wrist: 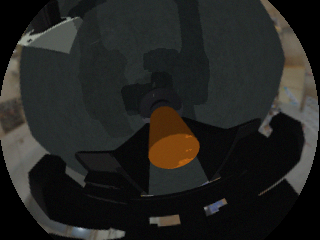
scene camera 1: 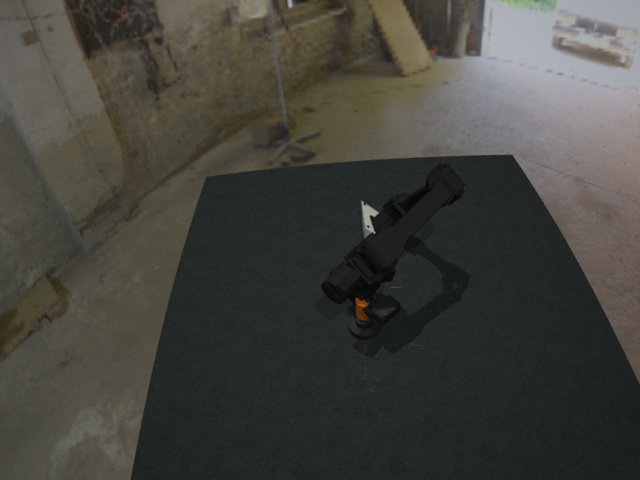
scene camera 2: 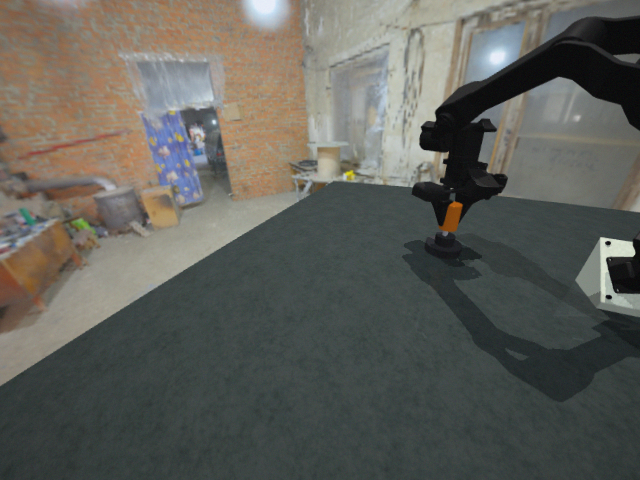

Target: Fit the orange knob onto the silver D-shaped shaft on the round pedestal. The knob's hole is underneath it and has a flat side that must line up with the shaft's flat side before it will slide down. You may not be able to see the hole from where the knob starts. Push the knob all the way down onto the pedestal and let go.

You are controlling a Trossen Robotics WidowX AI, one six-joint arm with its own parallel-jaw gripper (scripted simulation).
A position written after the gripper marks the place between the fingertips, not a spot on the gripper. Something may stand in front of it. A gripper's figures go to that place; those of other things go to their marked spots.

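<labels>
An orange knob (wrist: 171, 143) sits 5 cm from the lens, while the gripper (wrist: 165, 123) is 10 cm from the lens.
</labels>
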